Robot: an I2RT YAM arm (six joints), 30 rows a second.
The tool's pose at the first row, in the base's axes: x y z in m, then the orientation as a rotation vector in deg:
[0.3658, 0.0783, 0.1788, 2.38, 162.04, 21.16]
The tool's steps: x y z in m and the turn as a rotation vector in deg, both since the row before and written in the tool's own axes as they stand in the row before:
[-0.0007, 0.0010, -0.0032, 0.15, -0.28, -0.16]
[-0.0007, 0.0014, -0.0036, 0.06, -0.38, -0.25]
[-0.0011, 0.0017, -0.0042, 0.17, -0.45, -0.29]
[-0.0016, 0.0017, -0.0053, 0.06, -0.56, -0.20]
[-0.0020, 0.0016, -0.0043, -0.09, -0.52, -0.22]
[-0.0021, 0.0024, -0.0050, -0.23, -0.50, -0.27]
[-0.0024, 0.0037, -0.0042, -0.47, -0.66, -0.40]
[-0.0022, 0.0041, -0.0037, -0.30, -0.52, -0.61]
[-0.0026, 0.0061, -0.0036, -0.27, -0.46, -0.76]
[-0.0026, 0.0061, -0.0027, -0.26, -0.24, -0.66]
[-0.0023, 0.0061, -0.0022, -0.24, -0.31, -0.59]
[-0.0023, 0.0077, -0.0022, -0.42, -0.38, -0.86]
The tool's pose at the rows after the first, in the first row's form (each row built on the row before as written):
[0.3655, 0.0784, 0.1822, 2.23, 161.78, 20.88]
[0.3651, 0.0788, 0.1861, 1.96, 161.40, 20.69]
[0.3649, 0.0794, 0.1907, 1.67, 160.96, 20.33]
[0.3648, 0.0797, 0.1965, 1.50, 160.40, 20.14]
[0.3653, 0.0801, 0.2015, 1.26, 159.85, 20.16]
[0.3656, 0.0811, 0.2073, 0.92, 159.29, 20.36]
[0.3664, 0.0835, 0.2128, 0.37, 158.52, 20.84]
[0.3670, 0.0864, 0.2179, -0.45, 157.89, 21.04]
[0.3679, 0.0913, 0.2236, -1.48, 157.31, 21.17]
[0.3690, 0.0964, 0.2285, -2.41, 156.95, 21.33]
[0.3699, 0.1017, 0.2329, -3.22, 156.53, 21.47]
[0.3705, 0.1085, 0.2377, -4.43, 155.97, 21.77]

